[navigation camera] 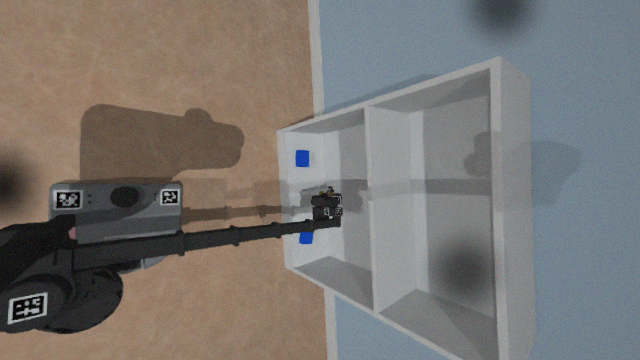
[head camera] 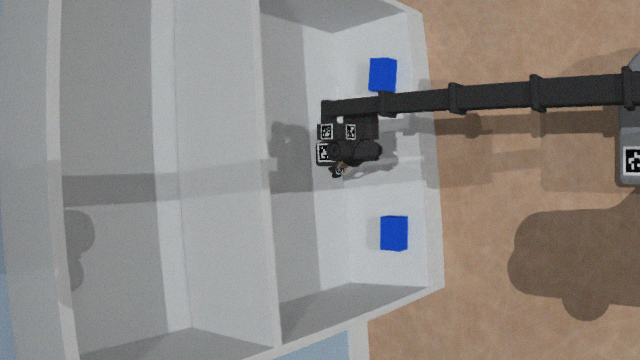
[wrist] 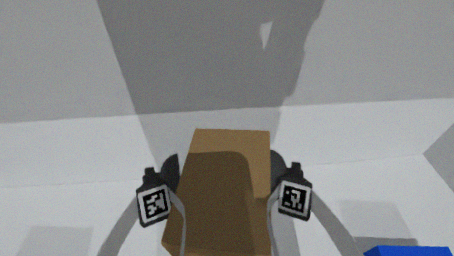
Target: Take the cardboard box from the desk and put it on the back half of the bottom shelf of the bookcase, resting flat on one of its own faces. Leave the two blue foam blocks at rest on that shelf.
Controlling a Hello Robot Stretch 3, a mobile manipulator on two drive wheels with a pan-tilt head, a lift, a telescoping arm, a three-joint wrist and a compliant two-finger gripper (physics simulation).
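The cardboard box is between the two fingertips of my gripper, which is shut on it. In the head and navigation views the wrist mostly hides the box. The gripper is inside the bottom compartment of the bookcase, over the bottom shelf, sideways between the two foam blocks. Whether the box touches the shelf cannot be told. One blue foam block sits beside the arm. The other blue foam block sits on the opposite side. A blue block's edge shows at the wrist view's lower right.
The extended arm reaches across the bookcase's front edge, close over one foam block. The middle shelf board bounds the compartment, with side walls at both ends. A blue wall stands behind the bookcase.
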